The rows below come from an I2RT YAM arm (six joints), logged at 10 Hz.
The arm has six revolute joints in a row. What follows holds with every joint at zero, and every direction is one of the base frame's.
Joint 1 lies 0.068 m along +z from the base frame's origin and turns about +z.
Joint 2 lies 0.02 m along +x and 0.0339 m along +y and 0.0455 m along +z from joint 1 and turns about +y.
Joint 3 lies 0.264 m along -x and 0.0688 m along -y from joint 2 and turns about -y.
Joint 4 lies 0.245 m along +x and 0.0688 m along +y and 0.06 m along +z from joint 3 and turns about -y.
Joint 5 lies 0.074 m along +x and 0.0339 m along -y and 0.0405 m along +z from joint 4 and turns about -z.
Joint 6 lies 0.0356 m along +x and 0.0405 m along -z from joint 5 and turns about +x.
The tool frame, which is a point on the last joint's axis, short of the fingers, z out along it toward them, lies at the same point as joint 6; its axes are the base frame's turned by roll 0, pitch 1.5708 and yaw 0 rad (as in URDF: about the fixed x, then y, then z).
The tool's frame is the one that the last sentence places.
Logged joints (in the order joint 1, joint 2, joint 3, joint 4, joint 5, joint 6), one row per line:
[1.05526, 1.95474, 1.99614, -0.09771, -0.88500, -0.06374]
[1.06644, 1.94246, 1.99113, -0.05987, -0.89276, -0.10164]
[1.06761, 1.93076, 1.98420, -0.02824, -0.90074, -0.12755]
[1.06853, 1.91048, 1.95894, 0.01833, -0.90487, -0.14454]
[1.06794, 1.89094, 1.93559, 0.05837, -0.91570, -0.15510]
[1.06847, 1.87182, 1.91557, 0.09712, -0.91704, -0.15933]
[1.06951, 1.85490, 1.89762, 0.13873, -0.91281, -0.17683]
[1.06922, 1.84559, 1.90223, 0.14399, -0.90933, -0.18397]
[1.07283, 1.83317, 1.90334, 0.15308, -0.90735, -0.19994]
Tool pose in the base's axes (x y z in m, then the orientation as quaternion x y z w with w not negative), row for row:
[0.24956, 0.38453, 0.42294, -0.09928, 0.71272, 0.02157, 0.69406]
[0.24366, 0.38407, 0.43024, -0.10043, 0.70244, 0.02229, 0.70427]
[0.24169, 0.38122, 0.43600, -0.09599, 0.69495, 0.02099, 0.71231]
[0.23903, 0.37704, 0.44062, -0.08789, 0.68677, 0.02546, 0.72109]
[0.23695, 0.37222, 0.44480, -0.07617, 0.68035, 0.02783, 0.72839]
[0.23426, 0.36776, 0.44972, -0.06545, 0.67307, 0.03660, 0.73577]
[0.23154, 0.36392, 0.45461, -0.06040, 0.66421, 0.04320, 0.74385]
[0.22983, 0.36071, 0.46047, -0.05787, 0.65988, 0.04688, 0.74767]
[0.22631, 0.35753, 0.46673, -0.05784, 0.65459, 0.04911, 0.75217]
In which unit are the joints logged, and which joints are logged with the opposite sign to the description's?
The joints are logged in radians. Opposite sign: joint 5.
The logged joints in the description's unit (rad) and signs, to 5 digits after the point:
[1.05526, 1.95474, 1.99614, -0.09771, 0.88500, -0.06374]
[1.06644, 1.94246, 1.99113, -0.05987, 0.89276, -0.10164]
[1.06761, 1.93076, 1.98420, -0.02824, 0.90074, -0.12755]
[1.06853, 1.91048, 1.95894, 0.01833, 0.90487, -0.14454]
[1.06794, 1.89094, 1.93559, 0.05837, 0.91570, -0.15510]
[1.06847, 1.87182, 1.91557, 0.09712, 0.91704, -0.15933]
[1.06951, 1.85490, 1.89762, 0.13873, 0.91281, -0.17683]
[1.06922, 1.84559, 1.90223, 0.14399, 0.90933, -0.18397]
[1.07283, 1.83317, 1.90334, 0.15308, 0.90735, -0.19994]

